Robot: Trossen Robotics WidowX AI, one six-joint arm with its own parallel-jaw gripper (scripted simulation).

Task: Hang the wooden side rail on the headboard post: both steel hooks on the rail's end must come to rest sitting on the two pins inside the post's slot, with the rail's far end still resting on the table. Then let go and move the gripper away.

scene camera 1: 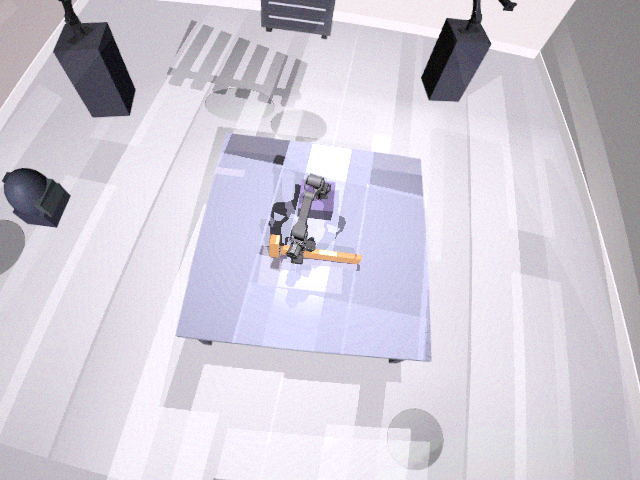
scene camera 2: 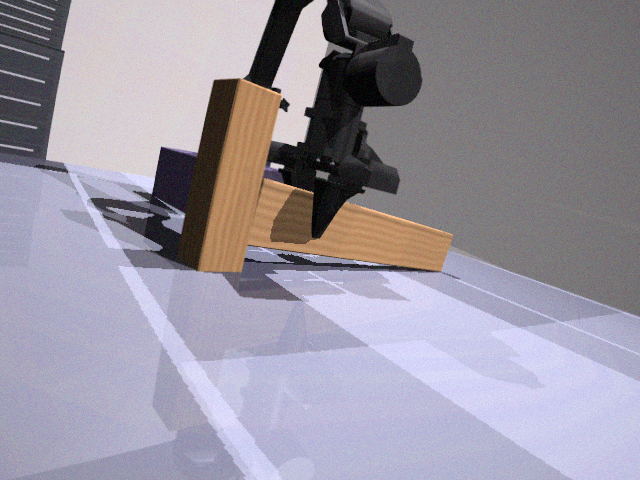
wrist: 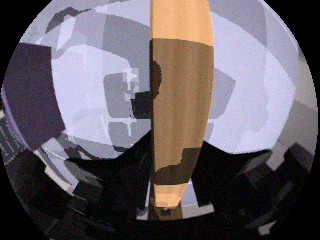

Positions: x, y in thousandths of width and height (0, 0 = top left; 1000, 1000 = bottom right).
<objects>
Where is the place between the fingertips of my gripper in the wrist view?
At 523, 552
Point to a wooden side rail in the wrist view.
567, 215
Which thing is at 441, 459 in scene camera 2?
A wooden side rail.
</objects>
